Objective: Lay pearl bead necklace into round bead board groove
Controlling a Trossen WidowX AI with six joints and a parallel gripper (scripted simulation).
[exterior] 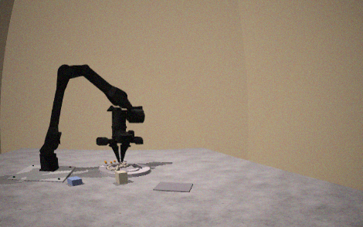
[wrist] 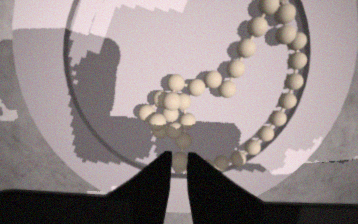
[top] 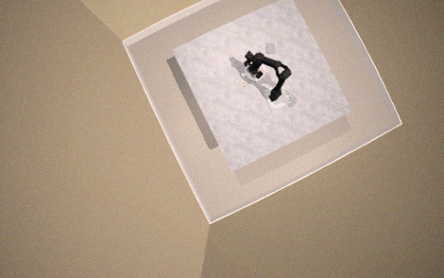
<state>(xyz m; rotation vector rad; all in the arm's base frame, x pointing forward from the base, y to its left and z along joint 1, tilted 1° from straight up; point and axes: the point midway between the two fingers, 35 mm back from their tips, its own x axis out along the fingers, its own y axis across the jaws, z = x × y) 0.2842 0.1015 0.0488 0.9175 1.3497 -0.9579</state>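
The round bead board is 50 mm to the right of my gripper tip, 20 mm below it and 20 mm ahead of it. The rest, counted from my gripper tip: flat grey plate: 270 mm to the right, 170 mm ahead, 20 mm below; then cream cube: 210 mm to the right, 20 mm ahead, 10 mm below; then blue block: 250 mm to the right, 130 mm behind, 20 mm below.
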